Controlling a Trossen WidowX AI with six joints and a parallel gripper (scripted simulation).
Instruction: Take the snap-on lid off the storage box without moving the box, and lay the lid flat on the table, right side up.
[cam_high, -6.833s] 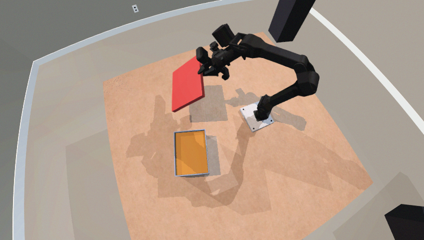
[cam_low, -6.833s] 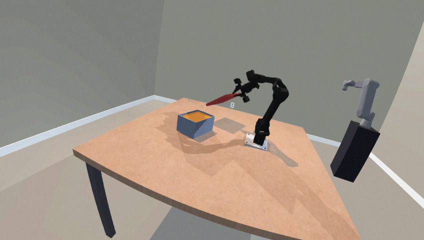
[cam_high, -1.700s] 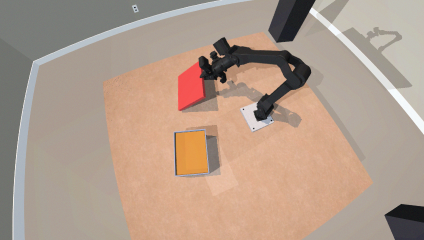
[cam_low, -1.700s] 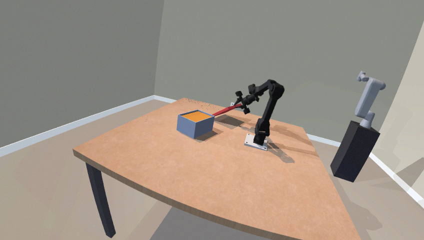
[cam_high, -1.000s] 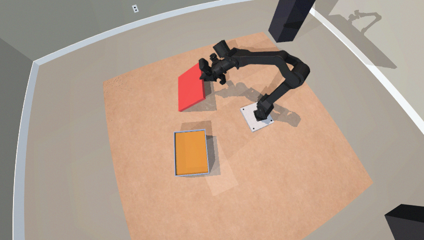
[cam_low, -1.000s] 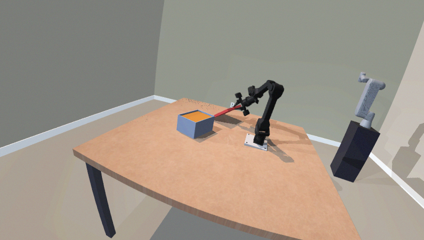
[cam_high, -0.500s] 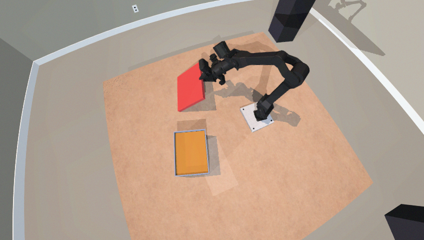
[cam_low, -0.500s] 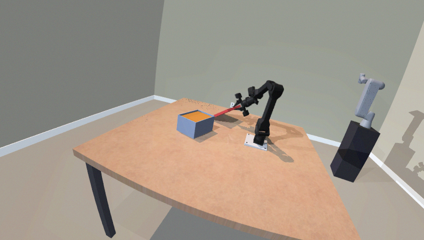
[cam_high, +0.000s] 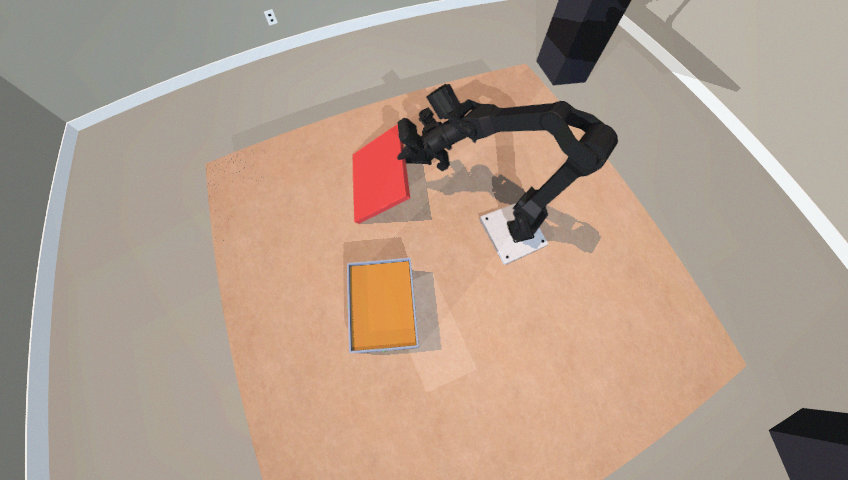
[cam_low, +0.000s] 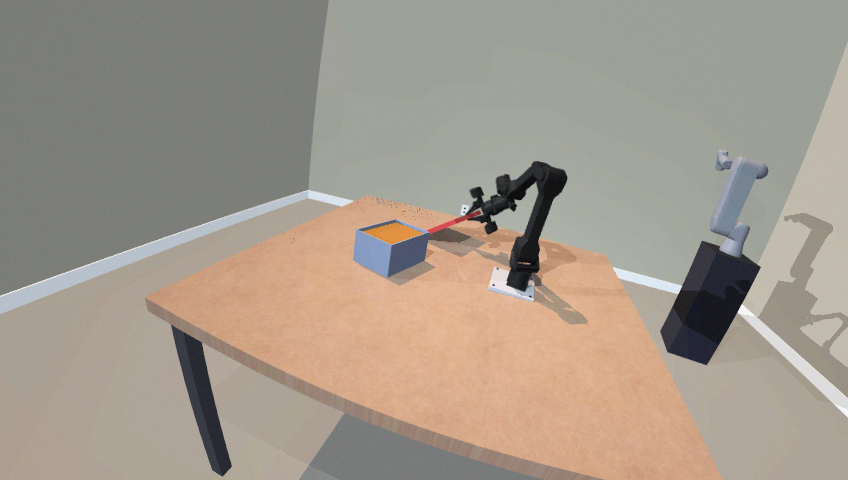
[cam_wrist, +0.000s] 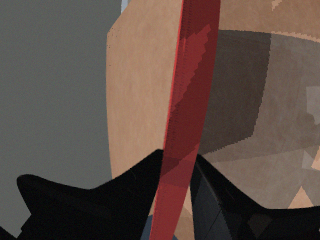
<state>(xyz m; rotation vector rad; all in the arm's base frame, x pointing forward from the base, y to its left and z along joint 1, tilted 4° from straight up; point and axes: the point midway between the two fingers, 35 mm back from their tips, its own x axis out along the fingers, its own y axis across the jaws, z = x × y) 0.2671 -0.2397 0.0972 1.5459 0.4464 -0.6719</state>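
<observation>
Now: gripper tip 70 mm short of the red lid, 50 mm above it and 10 mm to the left of it. Also, from my gripper tip: blue-grey storage box (360 mm to the left, 120 mm ahead, 60 mm below).
</observation>
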